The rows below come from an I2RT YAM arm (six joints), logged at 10 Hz.
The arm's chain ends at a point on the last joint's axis. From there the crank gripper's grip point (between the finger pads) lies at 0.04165 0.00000 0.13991 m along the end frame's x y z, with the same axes.
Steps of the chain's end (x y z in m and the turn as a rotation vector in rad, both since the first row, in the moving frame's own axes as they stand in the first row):
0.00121 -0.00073 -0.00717 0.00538 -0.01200 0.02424
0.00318 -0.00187 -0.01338 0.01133 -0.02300 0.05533
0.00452 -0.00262 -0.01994 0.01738 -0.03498 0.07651
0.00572 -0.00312 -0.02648 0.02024 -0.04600 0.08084
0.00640 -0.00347 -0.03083 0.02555 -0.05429 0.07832
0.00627 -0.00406 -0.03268 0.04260 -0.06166 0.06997
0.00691 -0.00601 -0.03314 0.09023 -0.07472 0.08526
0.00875 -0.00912 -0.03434 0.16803 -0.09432 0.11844
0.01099 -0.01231 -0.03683 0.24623 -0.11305 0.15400
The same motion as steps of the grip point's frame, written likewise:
-0.00047 -0.00049 -0.00668 0.00538 -0.01200 0.02424
-0.00007 -0.00125 -0.01246 0.01133 -0.02300 0.05533
-0.00042 -0.00207 -0.01856 0.01738 -0.03498 0.07651
-0.00077 -0.00286 -0.02471 0.02024 -0.04600 0.08084
-0.00123 -0.00411 -0.02878 0.02555 -0.05429 0.07832
-0.00231 -0.00746 -0.03045 0.04260 -0.06166 0.06997
-0.00324 -0.01564 -0.03084 0.09023 -0.07472 0.08526
-0.00342 -0.02864 -0.03262 0.16803 -0.09432 0.11844
-0.00269 -0.04168 -0.03651 0.24623 -0.11305 0.15400

